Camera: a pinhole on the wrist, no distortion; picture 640 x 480 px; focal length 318.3 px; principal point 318.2 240.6 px. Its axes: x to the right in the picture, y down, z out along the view. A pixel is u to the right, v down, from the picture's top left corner.
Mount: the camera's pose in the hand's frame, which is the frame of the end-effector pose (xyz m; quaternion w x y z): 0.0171 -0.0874 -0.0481 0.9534 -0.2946 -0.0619 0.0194
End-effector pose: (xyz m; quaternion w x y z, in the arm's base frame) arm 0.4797 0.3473 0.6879 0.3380 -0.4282 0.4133 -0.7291
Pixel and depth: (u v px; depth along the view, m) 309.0 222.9 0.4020
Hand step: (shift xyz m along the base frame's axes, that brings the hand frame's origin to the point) 0.2995 -0.1030 -0.0362
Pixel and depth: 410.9 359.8 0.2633
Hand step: 0.1050 -0.1507 -0.0757
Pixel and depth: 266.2 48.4 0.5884
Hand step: 0.6181 -0.0396 0.1811
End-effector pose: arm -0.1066 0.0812 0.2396 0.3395 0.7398 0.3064 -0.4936
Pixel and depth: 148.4 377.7 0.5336
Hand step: 0.0714 -0.4446 0.3251
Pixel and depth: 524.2 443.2 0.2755
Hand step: 0.1775 -0.1905 -0.1310
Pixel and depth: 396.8 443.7 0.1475
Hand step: 0.0583 -0.0588 -0.0235
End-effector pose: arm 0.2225 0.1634 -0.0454 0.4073 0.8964 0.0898 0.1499
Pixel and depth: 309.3 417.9 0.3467
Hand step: 0.0181 -0.2721 0.1151
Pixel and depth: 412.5 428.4 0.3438
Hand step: 0.1243 -0.2530 0.1454
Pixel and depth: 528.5 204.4 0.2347
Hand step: 0.1933 -0.1054 -0.0568
